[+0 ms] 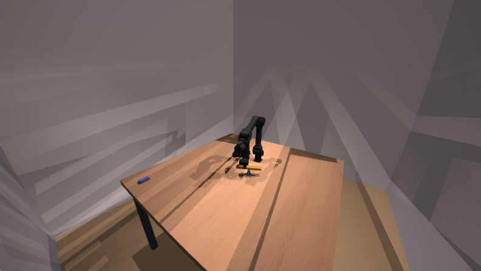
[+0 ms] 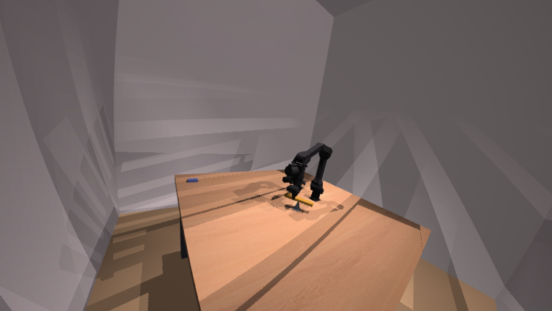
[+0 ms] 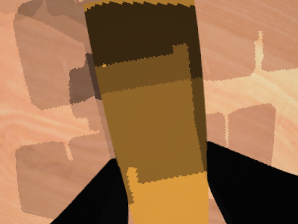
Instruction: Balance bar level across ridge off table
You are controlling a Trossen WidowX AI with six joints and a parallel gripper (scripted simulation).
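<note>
The yellow bar lies 10 mm behind my gripper tip and 30 mm to the left of it. From my gripper tip the other things lie so: small blue block: 490 mm ahead, 530 mm to the right, 60 mm below.
</note>
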